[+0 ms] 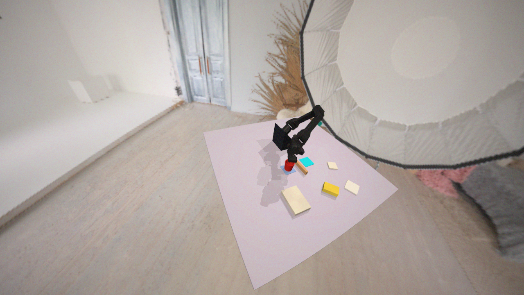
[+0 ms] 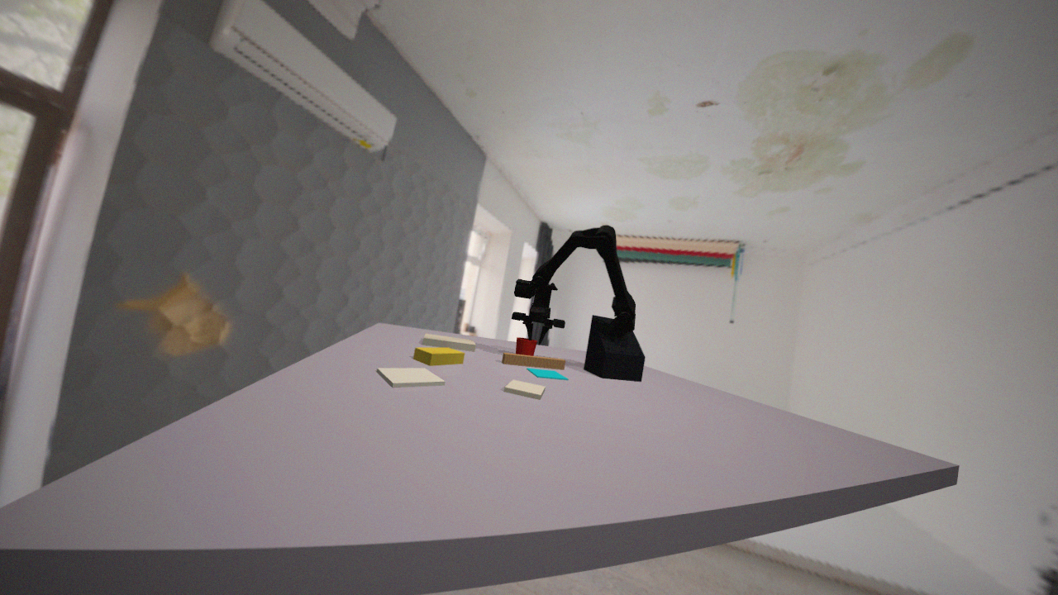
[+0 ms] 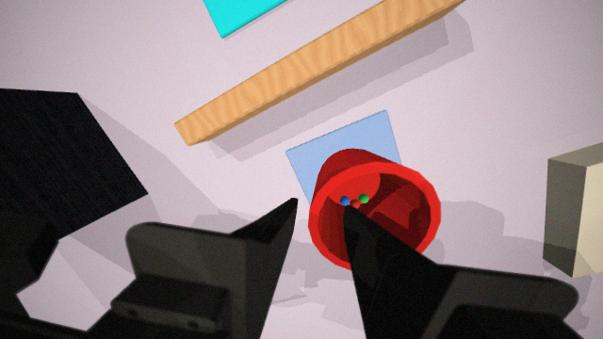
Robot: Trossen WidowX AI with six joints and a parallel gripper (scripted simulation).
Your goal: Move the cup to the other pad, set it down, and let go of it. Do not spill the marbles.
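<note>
Right now my gripper tip is 30 mm short of the red cup, 20 mm to the left of it and 20 mm above it. The rest, counted from my gripper tip: wooden bar: 30 mm ahead, 80 mm to the left, 60 mm below; then light blue pad: 30 mm ahead, 20 mm to the right, 70 mm below; then cyan pad: 30 mm ahead, 180 mm to the left, 70 mm below.
</note>
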